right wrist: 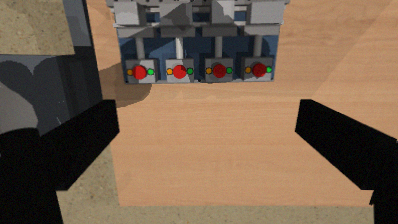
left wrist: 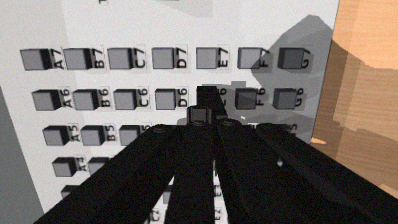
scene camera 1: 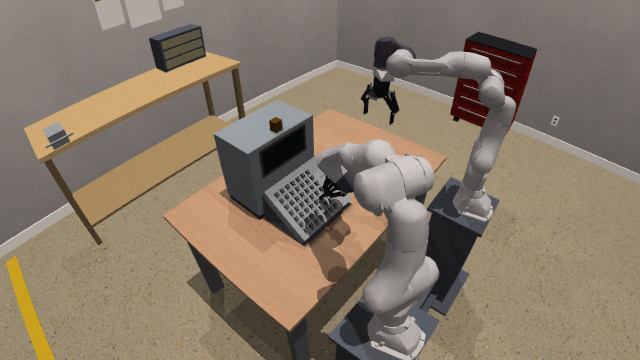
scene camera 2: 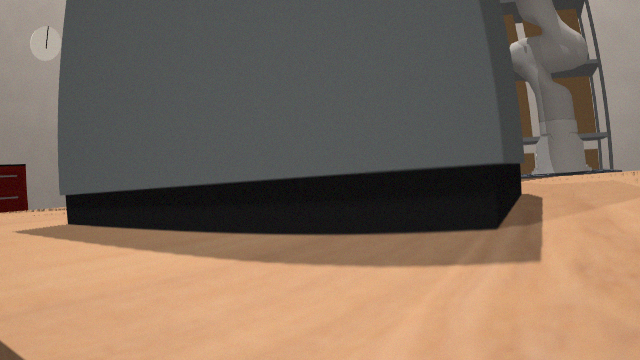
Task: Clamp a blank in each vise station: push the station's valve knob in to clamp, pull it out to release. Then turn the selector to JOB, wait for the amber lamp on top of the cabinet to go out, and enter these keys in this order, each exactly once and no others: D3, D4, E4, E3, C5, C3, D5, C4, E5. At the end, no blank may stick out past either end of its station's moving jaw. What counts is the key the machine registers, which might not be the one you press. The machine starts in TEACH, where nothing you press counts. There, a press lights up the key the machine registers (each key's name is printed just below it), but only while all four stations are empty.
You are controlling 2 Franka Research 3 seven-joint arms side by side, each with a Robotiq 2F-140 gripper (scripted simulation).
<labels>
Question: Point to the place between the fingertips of my right gripper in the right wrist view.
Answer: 207, 115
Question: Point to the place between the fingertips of my left gripper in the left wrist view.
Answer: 206, 101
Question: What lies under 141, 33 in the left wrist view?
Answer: A keypad.
</labels>
